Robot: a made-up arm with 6 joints.
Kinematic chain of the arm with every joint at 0, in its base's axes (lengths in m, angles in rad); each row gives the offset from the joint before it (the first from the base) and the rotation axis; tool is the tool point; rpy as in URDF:
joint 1: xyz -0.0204 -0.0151 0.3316 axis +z
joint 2: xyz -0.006 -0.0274 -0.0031 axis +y
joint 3: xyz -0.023 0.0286 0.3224 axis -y
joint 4: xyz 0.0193 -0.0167 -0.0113 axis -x
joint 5: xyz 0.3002 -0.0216 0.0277 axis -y
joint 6: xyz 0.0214 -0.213 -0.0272 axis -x
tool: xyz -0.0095 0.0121 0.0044 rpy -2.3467 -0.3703 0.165
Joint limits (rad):
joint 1: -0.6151..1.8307
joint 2: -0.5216..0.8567
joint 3: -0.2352..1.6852
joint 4: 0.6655..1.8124
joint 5: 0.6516..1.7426
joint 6: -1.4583..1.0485
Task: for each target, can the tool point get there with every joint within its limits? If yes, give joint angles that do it. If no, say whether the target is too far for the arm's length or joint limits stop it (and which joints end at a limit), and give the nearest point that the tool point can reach.
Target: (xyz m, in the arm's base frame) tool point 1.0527 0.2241 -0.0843
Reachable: no: too far | nearest point 0.5430 0.1105 0.3373 | short by 0.671 m
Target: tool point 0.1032 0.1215 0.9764
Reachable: yes | joints 1.2935 -0.0946 0.3070 1.1267 1.4468 -1.0859
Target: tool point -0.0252 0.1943 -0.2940
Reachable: no: joint limits stop it (at a limit: joint 1, joint 2, joint 3, joint 4, joint 5, joint 6) | nearest point 0.0325 0.5183 0.3071 | short by 0.685 m
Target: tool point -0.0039 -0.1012 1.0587
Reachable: yes | joints 0.8187 0.0815 1.2451 1.2242 1.0583 0.8422
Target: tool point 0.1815 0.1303 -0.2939
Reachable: no: joint limits stop it (at a limit: joint 2, joint 3, joint 4, joint 5, joint 6) | nearest point 0.4145 0.2981 0.3071 | short by 0.666 m
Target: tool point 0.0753 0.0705 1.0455
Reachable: yes | joints 1.3974 0.3115 1.2844 1.1831 0.9746 0.4680
